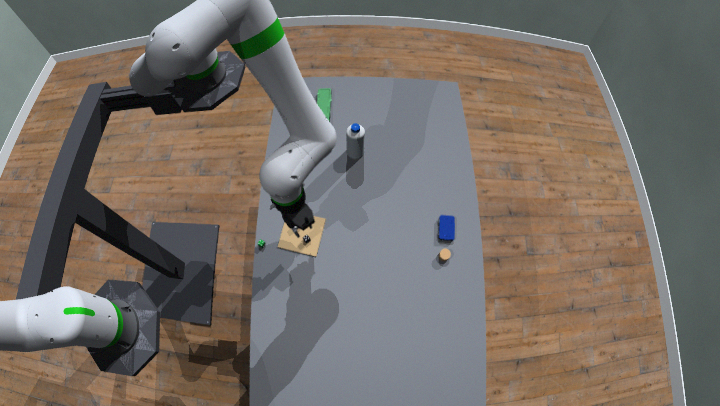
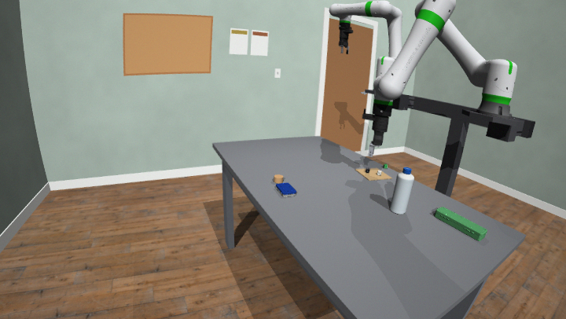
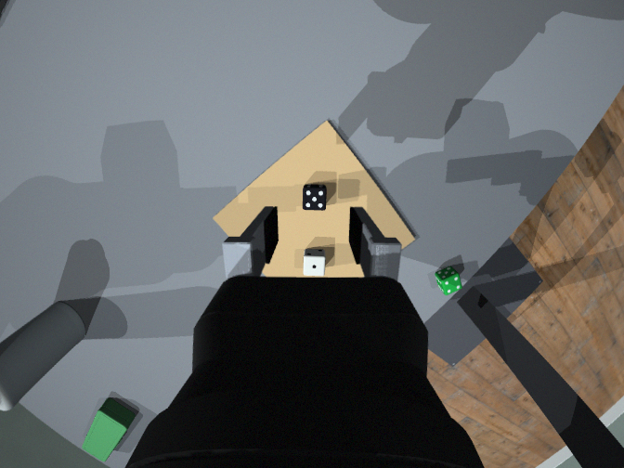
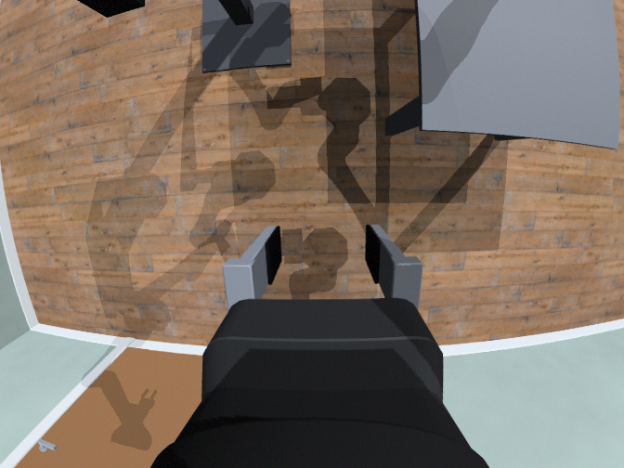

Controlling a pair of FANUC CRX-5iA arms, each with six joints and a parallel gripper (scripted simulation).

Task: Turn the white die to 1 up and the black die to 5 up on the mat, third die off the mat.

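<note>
Now: the black die 10 cm below my left hand. Round my left hand: tan mat 11 cm below, 2 cm to the left, 2 cm behind; green die 15 cm behind, 10 cm below, 5 cm to the right; white die 10 cm below, 4 cm to the left, 4 cm behind.
</note>
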